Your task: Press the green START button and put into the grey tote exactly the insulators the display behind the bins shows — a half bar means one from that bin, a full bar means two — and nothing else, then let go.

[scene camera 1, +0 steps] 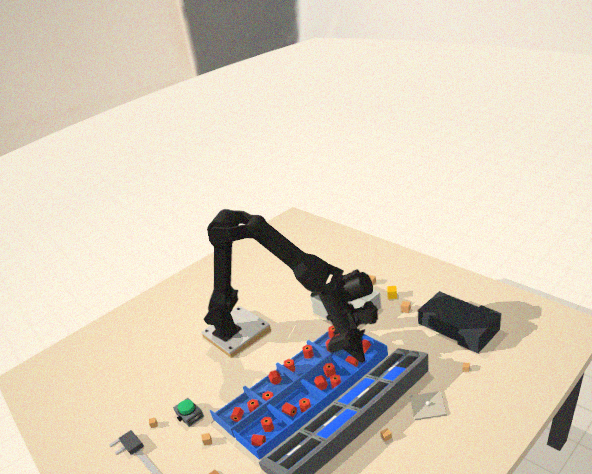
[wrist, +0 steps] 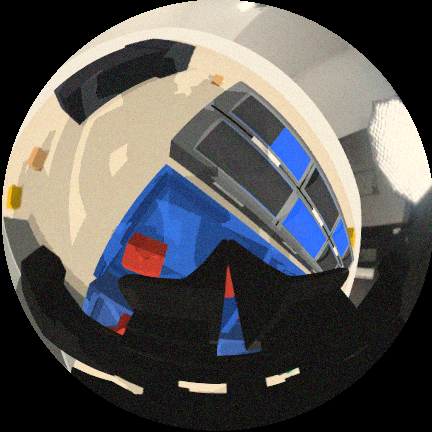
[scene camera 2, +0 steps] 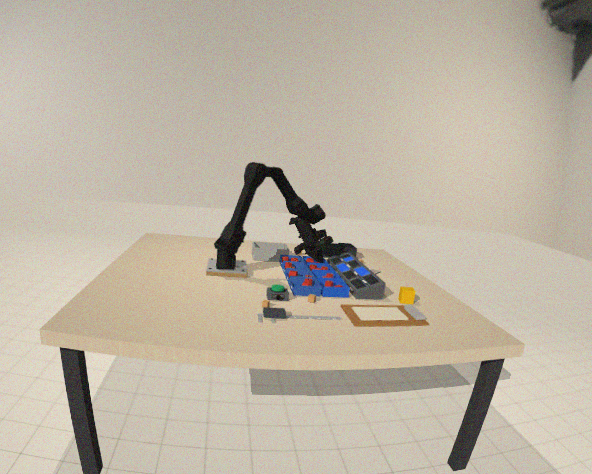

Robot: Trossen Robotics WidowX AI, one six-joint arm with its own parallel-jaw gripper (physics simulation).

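Pixels of known places: gripper, fingertip midpoint: [scene camera 1: 363, 361] [wrist: 226, 244]; arm's base, origin of the base link: [scene camera 1: 226, 331] [scene camera 2: 225, 266].
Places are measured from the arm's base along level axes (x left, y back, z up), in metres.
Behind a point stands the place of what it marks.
My black gripper [scene camera 1: 363, 358] {x 0.111, y -0.402, z 0.000 m} [scene camera 2: 320, 259] {x 0.111, y -0.402, z 0.000 m} [wrist: 226, 244] {x 0.111, y -0.402, z 0.000 m} is shut, its tips low at the far end bin of the blue bins [scene camera 1: 247, 446] [scene camera 2: 306, 290] [wrist: 175, 220], on the display side. A red insulator [scene camera 1: 366, 345] {x 0.161, y -0.375, z 0.004 m} [wrist: 145, 256] {x 0.161, y -0.369, z 0.008 m} lies in that bin beside the fingers, apart from them. Another red insulator [scene camera 1: 352, 360] {x 0.096, y -0.381, z 0.007 m} lies by the tips; a red sliver shows between the fingers in the wrist view. The display [scene camera 1: 421, 369] {x 0.158, y -0.545, z 0.006 m} [scene camera 2: 372, 291] {x -0.269, y -0.466, z 0.006 m} [wrist: 186, 151] {x 0.177, y -0.448, z 0.003 m} shows one half bar and two longer blue bars. The green START button [scene camera 1: 186, 406] {x -0.264, y -0.156, z 0.017 m} [scene camera 2: 277, 288] {x -0.281, y -0.143, z 0.015 m} is near the bins' near end. The grey tote [scene camera 1: 321, 306] {x 0.213, y -0.177, z 0.019 m} [scene camera 2: 265, 251] {x 0.212, y -0.182, z 0.018 m} is partly behind the arm; its inside is hidden.
A black block [scene camera 1: 457, 320] {x 0.335, y -0.544, z 0.030 m} [wrist: 125, 75] {x 0.315, y -0.505, z 0.006 m} stands beyond the display's far end. A yellow cube [scene camera 1: 392, 292] {x 0.384, y -0.300, z 0.001 m} and small orange cubes [scene camera 1: 405, 306] {x 0.350, y -0.368, z -0.001 m} [scene camera 1: 386, 434] {x -0.043, y -0.586, z -0.004 m} lie around. A flat grey plate [scene camera 1: 430, 406] {x 0.085, y -0.618, z -0.016 m} lies behind the display. A clipboard [scene camera 2: 380, 313] {x -0.431, y -0.427, z -0.011 m} and a plug [scene camera 1: 131, 442] {x -0.424, y -0.119, z -0.004 m} [scene camera 2: 274, 313] {x -0.442, y -0.107, z -0.006 m} lie beyond the near end.
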